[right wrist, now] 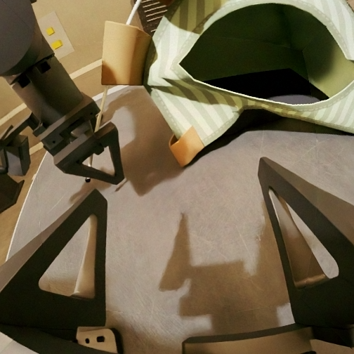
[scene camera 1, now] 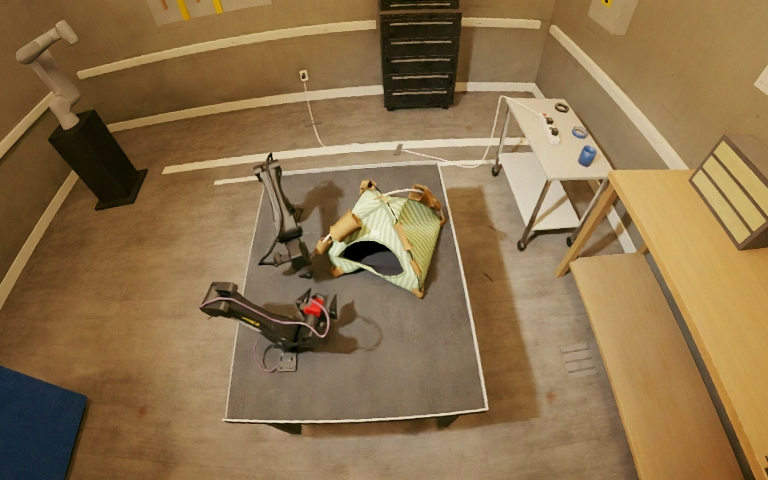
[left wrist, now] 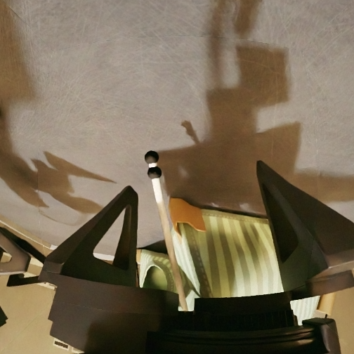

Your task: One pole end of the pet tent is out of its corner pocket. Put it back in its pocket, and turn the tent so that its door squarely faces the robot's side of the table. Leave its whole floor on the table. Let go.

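Observation:
The green-striped tent (scene camera 1: pixel 424 226) (left wrist: pixel 235 250) (right wrist: pixel 205 112) stands on the table (scene camera 1: pixel 362 390), its door opening (scene camera 1: pixel 373 257) (right wrist: pixel 280 55) turned toward the lower side of scene camera 1. A loose pole (left wrist: pixel 165 220) (right wrist: pixel 103 105) runs through a tan sleeve (scene camera 1: pixel 345 225) (right wrist: pixel 125 55) and ends in black balls, outside the orange corner pocket (scene camera 1: pixel 337 272) (left wrist: pixel 189 215) (right wrist: pixel 185 146). My left gripper (scene camera 1: pixel 311 263) (left wrist: pixel 189 179) is open, with the pole between its spread fingers, not gripped. My right gripper (scene camera 1: pixel 321 300) (right wrist: pixel 173 181) is open and empty above the table, below the door side in scene camera 1.
The two arms stand along the table's left side in scene camera 1, their grippers close together. A small metal plate (scene camera 1: pixel 287 361) lies by the right arm's base. A white cart (scene camera 1: pixel 566 164) and a wooden bench (scene camera 1: pixel 640 350) stand off the table at the right.

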